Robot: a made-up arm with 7 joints.
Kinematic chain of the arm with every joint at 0, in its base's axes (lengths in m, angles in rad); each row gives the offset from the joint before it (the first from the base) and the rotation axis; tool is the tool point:
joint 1: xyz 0 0 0 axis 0 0.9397 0.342
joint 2: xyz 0 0 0 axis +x
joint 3: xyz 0 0 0 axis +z
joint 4: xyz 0.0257 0 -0.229 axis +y
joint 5: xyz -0.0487 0 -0.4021 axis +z
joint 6: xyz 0 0 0 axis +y
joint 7: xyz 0 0 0 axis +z
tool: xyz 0 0 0
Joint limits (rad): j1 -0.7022..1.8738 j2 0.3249..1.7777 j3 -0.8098..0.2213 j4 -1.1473..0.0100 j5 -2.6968..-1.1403 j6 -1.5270..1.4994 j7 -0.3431..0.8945
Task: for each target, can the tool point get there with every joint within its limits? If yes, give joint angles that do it. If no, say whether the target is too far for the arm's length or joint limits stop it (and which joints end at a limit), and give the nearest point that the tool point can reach.
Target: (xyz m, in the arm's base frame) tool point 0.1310 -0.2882 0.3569
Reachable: no: joint limits stop it (at a limit: joint 1, joint 2, joint 3, joint 4) | nearest point 0.2652 0.3338 0.3863 | short by 0.637 m
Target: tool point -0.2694 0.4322 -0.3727
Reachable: yes | joints 0.7912 0.8650 -0.1496 -0.4760 -2.0582 -0.5003 0.2449
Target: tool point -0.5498 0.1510 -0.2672
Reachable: yes | joints 1.3298 0.5627 -0.4529 -0.5140 -1.7007 1.0921 0.7251
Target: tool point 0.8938 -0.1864 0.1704
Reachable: no: too far | nearest point 0.5643 -0.0222 -0.1096 | short by 0.463 m
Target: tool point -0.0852 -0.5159 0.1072
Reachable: no: joint limits stop it (at a limit: joint 1, joint 2, joint 3, joint 4) | nearest point -0.4889 -0.2235 -0.2049 | short by 0.588 m
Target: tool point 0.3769 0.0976 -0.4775
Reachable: yes | joints -0.3189 0.5105 -0.6684 -0.7478 -1.7613 -0.4884 -0.2306
